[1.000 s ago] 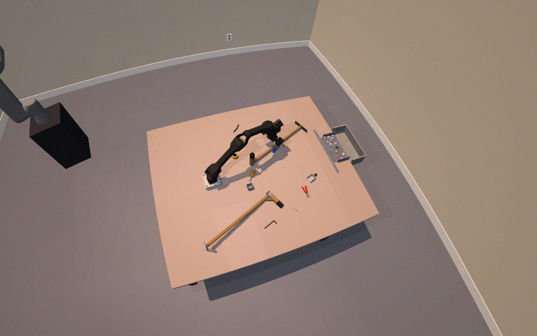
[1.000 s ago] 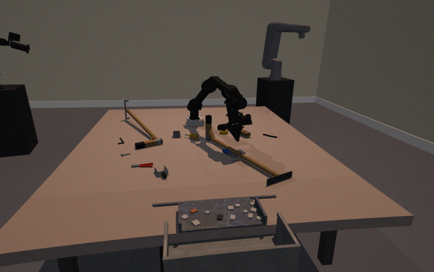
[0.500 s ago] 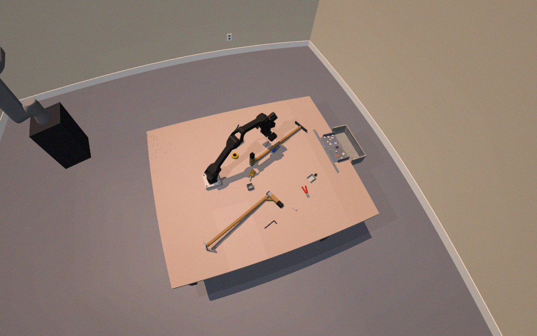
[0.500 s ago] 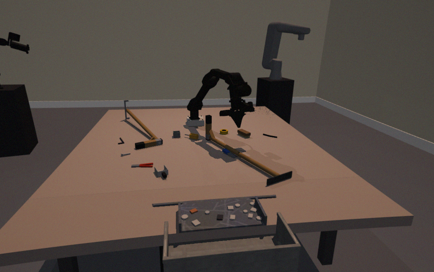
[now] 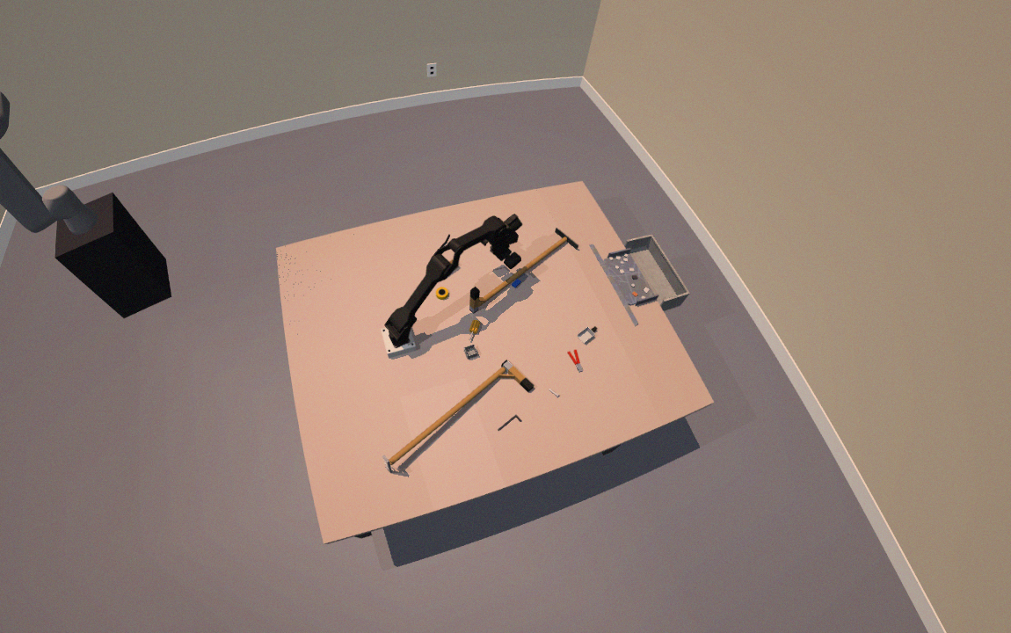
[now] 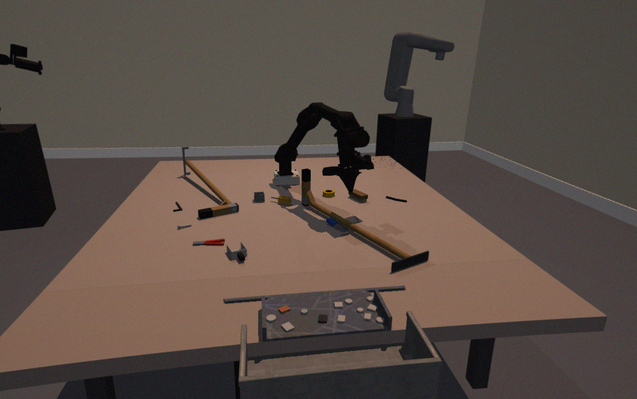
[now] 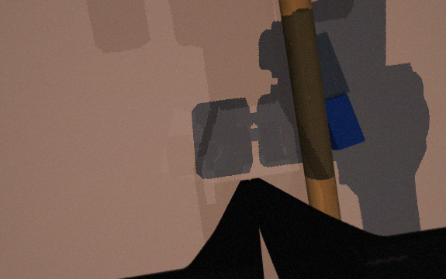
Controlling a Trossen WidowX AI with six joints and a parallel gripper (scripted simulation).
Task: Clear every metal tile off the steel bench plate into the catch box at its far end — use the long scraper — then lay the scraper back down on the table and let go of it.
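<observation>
The blue-handled putty knife lies 50 mm ahead of my gripper tip, 70 mm to the right of it and 90 mm below it. Also, from my gripper tip: yellow tape roll 270 mm behind, 20 mm to the left, 90 mm below; then wood block 190 mm behind, 120 mm to the left, 90 mm below; then long scraper 90 mm ahead, 40 mm to the right, 40 mm below.
</observation>
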